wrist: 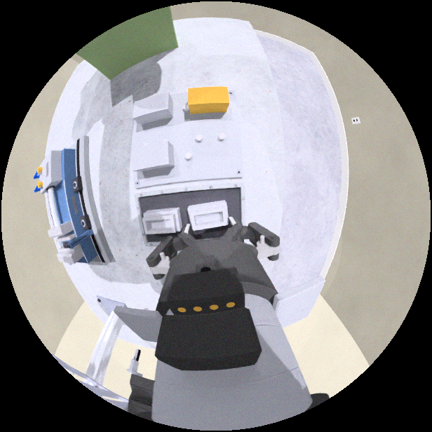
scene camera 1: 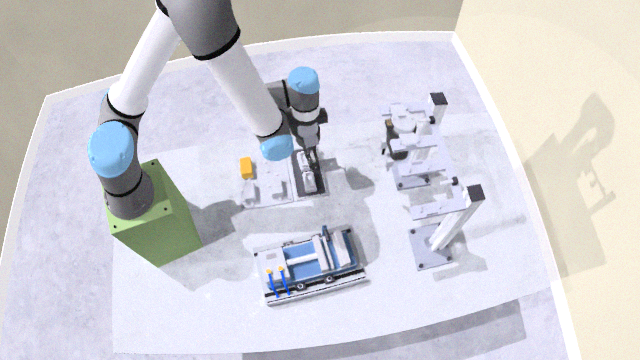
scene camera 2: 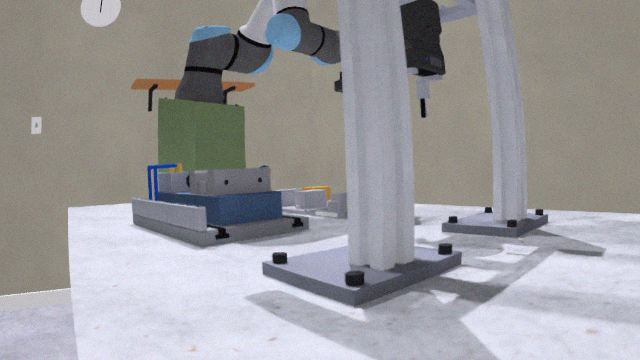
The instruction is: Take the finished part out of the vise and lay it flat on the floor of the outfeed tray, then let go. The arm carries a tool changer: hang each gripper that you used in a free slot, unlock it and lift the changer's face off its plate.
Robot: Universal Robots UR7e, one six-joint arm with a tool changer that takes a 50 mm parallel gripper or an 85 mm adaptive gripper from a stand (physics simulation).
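Frame: origin at the arm's base, x ahead, y left, z up, level; millimetres.
Seen in the pictures: arm's base at its link origin: (scene camera 1: pixel 129 195) (scene camera 2: pixel 198 101).
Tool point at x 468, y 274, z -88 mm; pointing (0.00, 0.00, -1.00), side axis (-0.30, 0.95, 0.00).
Note:
Offsets run from my tool point to a thing's top centre.
The black adaptive gripper (wrist: pixel 210 226) (scene camera 1: pixel 310 159) on the arm is shut on the finished part @(dx -17, dy -5, dz -169 mm) (wrist: pixel 208 218) (scene camera 1: pixel 304 158), a whitish block with a rectangular pocket. It holds the part upright, pocket up, low over the outfeed tray (wrist: pixel 215 194) (scene camera 1: pixel 320 187), at the far side from the vise. Whether the part's underside touches the tray floor cannot be told. A second pocketed part @(dx +3, dy -81, dz -169 mm) (wrist: pixel 162 221) (scene camera 1: pixel 308 181) sits in the tray beside it, with a gap between. The vise @(dx +8, dy -355, dz -111 mm) (scene camera 1: pixel 300 272) (scene camera 2: pixel 245 207) (wrist: pixel 67 185) shows no part between its jaws. The post hides the gripper in scene camera 2.
The tool stand (scene camera 1: pixel 457 220) (scene camera 2: pixel 382 150) (wrist: pixel 102 345) carries the parallel gripper (scene camera 1: pixel 397 145) (scene camera 2: pixel 422 45) in a slot. Beside the tray lies a pinned plate (wrist: pixel 210 167) with two grey blocks (wrist: pixel 153 155) (wrist: pixel 153 107) and a yellow block @(dx -206, dy -35, dz -166 mm) (scene camera 1: pixel 246 167) (scene camera 2: pixel 317 188) (wrist: pixel 208 100).

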